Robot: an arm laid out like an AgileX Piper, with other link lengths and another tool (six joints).
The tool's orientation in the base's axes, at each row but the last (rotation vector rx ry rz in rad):
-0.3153 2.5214 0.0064
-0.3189 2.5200 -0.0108
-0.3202 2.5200 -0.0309
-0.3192 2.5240 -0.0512
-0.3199 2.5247 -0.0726
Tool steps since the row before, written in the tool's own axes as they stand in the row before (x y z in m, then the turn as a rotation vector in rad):
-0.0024 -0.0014 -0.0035 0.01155 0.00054 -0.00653
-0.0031 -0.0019 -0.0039 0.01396 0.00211 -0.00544
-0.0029 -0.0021 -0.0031 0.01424 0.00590 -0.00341
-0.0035 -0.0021 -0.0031 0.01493 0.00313 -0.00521
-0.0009 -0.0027 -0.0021 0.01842 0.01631 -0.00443
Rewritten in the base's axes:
0.0003 -0.0011 0.0043 -0.01298 -0.00254 -0.00113
0.0007 -0.0014 0.0051 -0.01464 -0.00150 -0.00350
0.0010 -0.0015 0.0044 -0.01456 0.00221 -0.00569
0.0015 -0.0013 0.0047 -0.01552 -0.00070 -0.00429
0.0001 -0.0024 0.0026 -0.02066 0.01124 -0.00846

